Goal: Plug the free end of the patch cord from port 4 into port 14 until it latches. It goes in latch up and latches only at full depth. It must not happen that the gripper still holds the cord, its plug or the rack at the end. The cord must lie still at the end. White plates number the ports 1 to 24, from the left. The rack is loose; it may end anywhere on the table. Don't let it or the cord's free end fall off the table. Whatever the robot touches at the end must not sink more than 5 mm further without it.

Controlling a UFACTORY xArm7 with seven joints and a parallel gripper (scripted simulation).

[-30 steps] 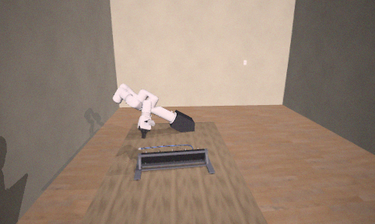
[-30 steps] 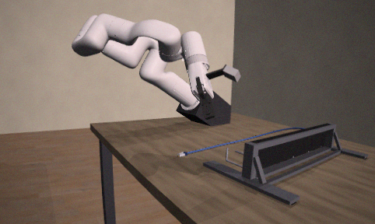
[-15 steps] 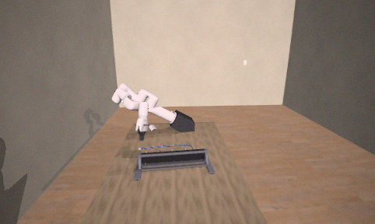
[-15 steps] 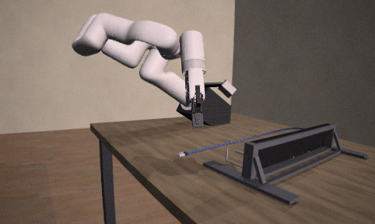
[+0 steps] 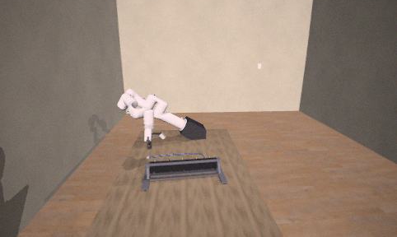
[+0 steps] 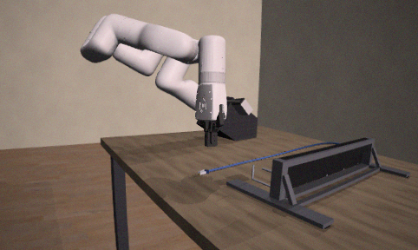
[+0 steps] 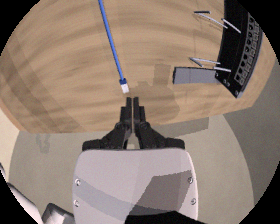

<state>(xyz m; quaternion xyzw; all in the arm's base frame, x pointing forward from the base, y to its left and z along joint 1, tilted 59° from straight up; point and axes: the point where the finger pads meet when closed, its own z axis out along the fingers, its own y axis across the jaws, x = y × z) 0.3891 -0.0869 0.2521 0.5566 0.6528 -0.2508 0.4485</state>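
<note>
Now: the pale plug 1 cm behind my hand, 2 cm to the right of it and 10 cm below it.
</note>
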